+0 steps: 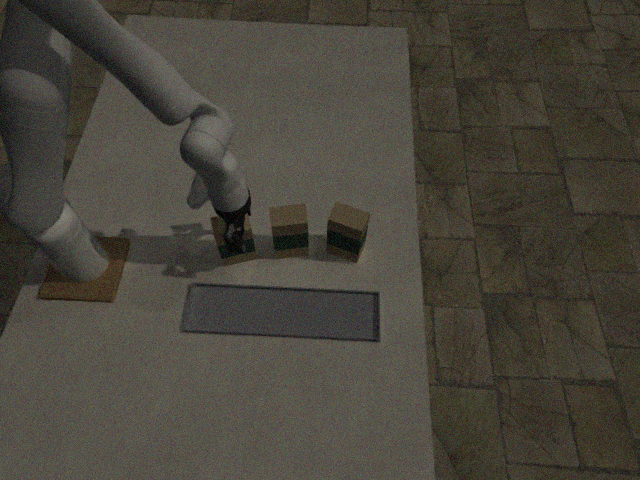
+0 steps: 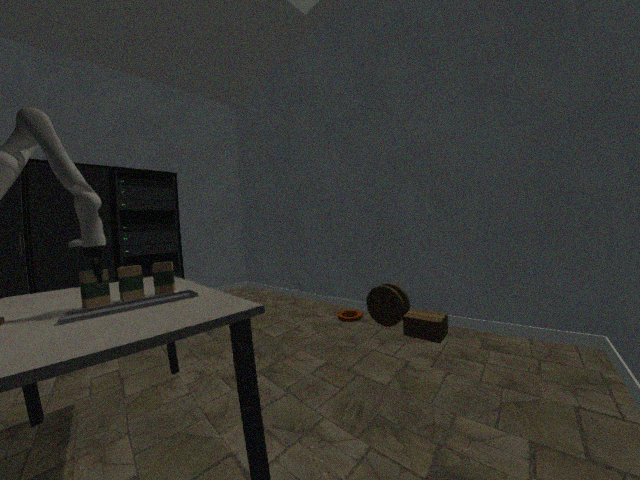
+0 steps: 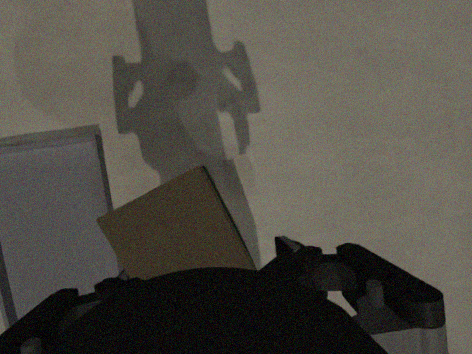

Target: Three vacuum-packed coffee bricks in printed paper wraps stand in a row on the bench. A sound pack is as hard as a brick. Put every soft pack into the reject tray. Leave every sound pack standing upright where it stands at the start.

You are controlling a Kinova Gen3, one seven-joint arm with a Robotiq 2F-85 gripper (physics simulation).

Labels:
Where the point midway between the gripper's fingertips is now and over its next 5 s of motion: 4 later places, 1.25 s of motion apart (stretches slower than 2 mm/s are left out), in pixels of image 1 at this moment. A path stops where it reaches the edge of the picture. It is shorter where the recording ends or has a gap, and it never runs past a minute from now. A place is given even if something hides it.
My gripper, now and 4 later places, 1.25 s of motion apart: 243, 232; 243, 231; 285, 213; 287, 219; 288, 231

